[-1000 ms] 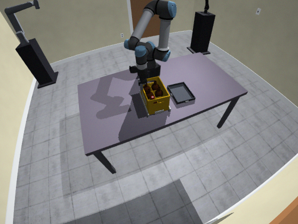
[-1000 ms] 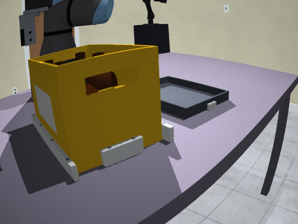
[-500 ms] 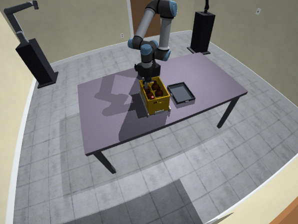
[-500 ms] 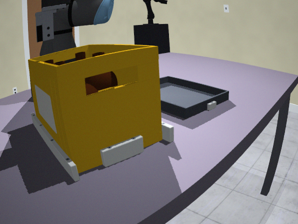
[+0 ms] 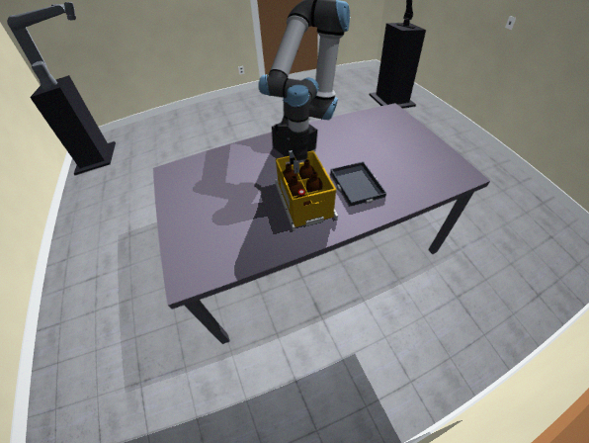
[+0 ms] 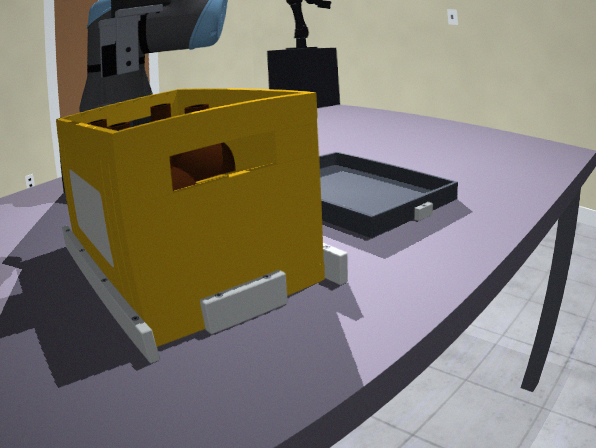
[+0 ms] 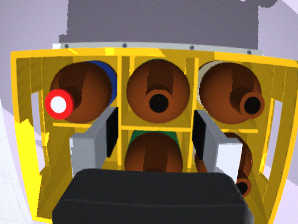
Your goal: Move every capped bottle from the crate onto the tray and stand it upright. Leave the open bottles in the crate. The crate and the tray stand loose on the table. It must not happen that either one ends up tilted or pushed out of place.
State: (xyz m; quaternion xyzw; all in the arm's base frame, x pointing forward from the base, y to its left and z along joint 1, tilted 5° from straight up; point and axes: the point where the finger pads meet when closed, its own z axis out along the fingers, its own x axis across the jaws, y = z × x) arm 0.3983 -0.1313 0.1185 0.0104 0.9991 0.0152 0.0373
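Now: the yellow crate 15 cm below my hand and 4 cm to the left of it. Also, from my hand: dark tray (33 cm to the left, 22 cm below, 2 cm behind).
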